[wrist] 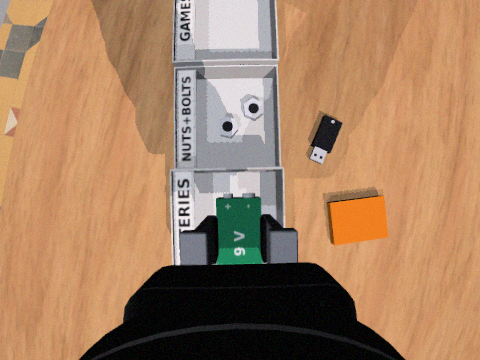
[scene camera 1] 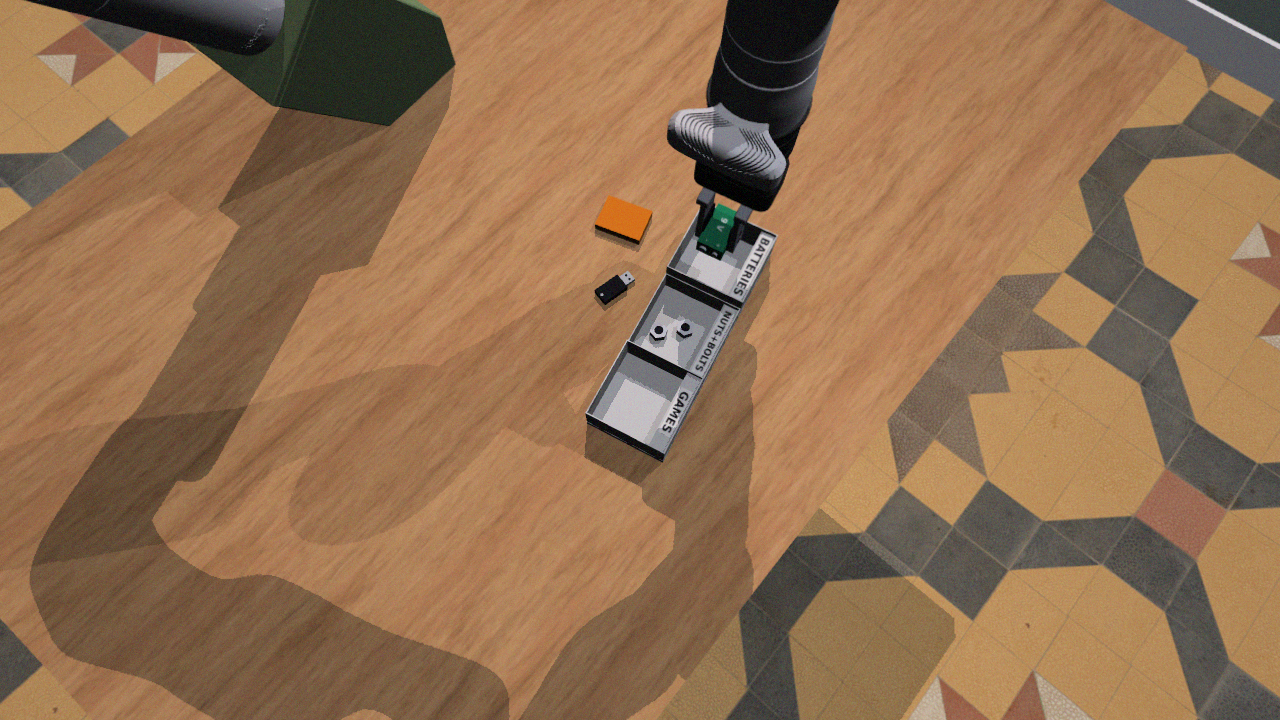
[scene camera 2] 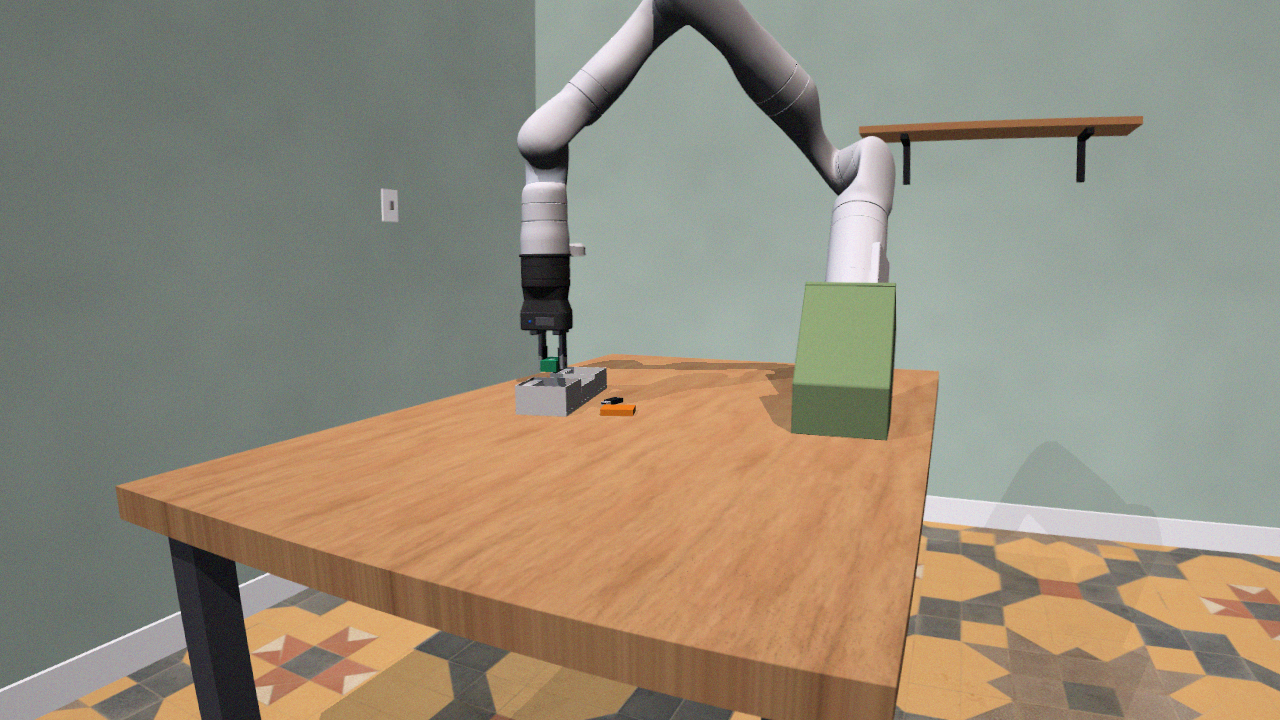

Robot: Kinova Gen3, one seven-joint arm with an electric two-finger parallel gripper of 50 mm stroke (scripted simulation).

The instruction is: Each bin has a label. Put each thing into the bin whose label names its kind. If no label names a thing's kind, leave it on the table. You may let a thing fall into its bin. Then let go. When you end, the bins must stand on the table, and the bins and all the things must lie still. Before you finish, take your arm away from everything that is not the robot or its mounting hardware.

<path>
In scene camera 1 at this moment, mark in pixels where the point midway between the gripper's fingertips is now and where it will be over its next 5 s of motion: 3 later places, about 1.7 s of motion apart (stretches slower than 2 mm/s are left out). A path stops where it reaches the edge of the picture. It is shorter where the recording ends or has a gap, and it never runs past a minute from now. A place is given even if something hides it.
My gripper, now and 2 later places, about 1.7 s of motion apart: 718, 235; 711, 257; 721, 205
</path>
